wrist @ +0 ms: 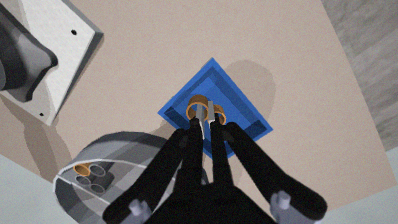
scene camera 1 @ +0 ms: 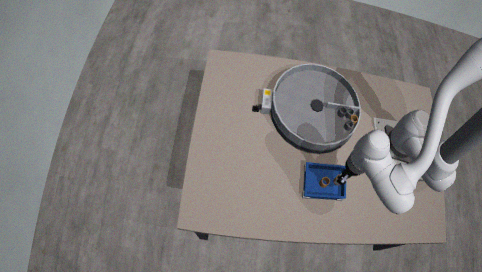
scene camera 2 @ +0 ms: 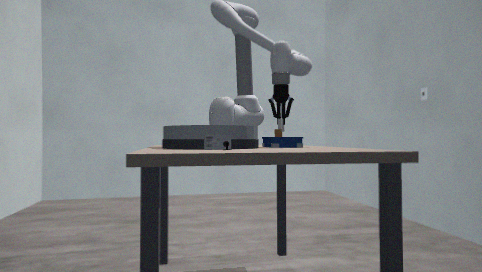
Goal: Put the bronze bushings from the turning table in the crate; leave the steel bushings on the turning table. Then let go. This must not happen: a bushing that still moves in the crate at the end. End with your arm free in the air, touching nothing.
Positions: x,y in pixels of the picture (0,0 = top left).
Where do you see a blue crate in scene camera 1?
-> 313,172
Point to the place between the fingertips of the gripper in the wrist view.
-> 206,108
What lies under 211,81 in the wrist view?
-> A blue crate.
